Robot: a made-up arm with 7 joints.
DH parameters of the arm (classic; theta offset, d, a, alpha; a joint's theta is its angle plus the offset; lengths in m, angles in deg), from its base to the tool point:
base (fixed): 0 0 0 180
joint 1: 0 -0.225 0 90
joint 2: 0 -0.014 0 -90
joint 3: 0 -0.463 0 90
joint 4: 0 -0.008 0 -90
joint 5: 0 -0.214 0 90
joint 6: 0 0 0 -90
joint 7: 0 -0.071 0 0
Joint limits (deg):
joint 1: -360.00..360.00
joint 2: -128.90..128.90
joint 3: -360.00..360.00
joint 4: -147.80..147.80
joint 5: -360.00..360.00
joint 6: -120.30..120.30
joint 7: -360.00..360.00
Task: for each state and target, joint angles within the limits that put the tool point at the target. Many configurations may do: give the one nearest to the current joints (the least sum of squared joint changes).
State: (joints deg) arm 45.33 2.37 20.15 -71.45 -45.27 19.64 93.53
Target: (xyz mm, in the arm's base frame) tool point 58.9 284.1 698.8
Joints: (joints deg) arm 66.01 -2.75 38.85 -88.87 -47.40 19.47 93.53
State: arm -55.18 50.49 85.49 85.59 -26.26 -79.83 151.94
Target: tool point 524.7 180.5 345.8
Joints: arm -45.63 73.70 75.37 94.00 -24.61 -77.55 151.94
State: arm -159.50 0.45 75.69 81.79 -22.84 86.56 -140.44
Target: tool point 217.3 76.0 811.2
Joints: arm -140.60 -19.18 73.58 41.64 -28.03 78.22 -140.44
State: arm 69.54 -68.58 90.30 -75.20 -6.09 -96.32 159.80
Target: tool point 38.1 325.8 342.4
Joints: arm 69.87 -66.49 91.44 -113.64 -4.20 -95.43 159.80
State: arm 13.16 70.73 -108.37 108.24 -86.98 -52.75 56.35
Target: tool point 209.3 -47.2 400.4
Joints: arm 50.55 53.90 -129.12 146.87 -95.55 -46.64 56.35
